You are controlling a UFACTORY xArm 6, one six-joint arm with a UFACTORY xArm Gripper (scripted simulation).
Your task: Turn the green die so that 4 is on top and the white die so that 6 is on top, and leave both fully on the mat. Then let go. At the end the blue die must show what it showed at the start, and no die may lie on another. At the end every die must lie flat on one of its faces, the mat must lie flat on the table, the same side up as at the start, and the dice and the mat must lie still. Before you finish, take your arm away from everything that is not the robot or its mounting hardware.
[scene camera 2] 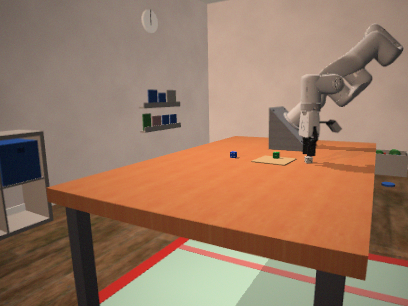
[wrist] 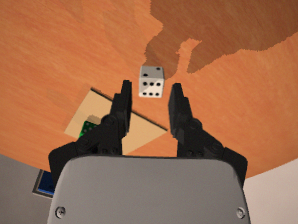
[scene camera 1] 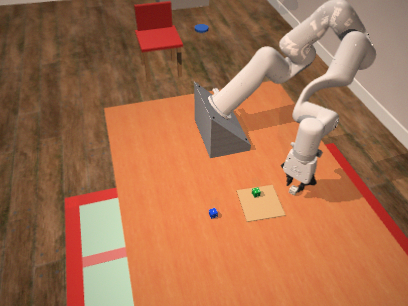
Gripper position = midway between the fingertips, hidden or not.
I see my gripper (scene camera 2: 308, 155), a white die (wrist: 151, 79) and a tan mat (scene camera 1: 267, 205).
The tan mat also shows in the wrist view (wrist: 95, 105). My gripper is seen too in the wrist view (wrist: 151, 92) and in scene camera 1 (scene camera 1: 294, 187).
